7 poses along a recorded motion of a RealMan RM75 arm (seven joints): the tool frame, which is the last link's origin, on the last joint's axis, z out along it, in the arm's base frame.
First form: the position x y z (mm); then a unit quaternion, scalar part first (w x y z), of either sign.
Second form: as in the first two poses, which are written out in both.
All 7 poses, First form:
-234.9 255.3 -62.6 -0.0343 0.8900 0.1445 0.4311
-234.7 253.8 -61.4 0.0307 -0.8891 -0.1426 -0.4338
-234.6 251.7 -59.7 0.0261 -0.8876 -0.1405 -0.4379
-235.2 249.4 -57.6 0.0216 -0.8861 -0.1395 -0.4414
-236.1 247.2 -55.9 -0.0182 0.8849 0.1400 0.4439
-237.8 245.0 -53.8 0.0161 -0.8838 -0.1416 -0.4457
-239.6 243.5 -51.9 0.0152 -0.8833 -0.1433 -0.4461
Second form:
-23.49 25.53 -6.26 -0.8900 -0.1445 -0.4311 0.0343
-23.47 25.38 -6.14 -0.8891 -0.1426 -0.4338 0.0307
-23.46 25.17 -5.97 -0.8876 -0.1405 -0.4379 0.0261
-23.52 24.94 -5.76 -0.8861 -0.1395 -0.4414 0.0216
-23.61 24.72 -5.59 -0.8849 -0.1400 -0.4439 0.0182
-23.78 24.50 -5.38 -0.8838 -0.1416 -0.4457 0.0161
-23.96 24.35 -5.19 -0.8833 -0.1433 -0.4461 0.0152

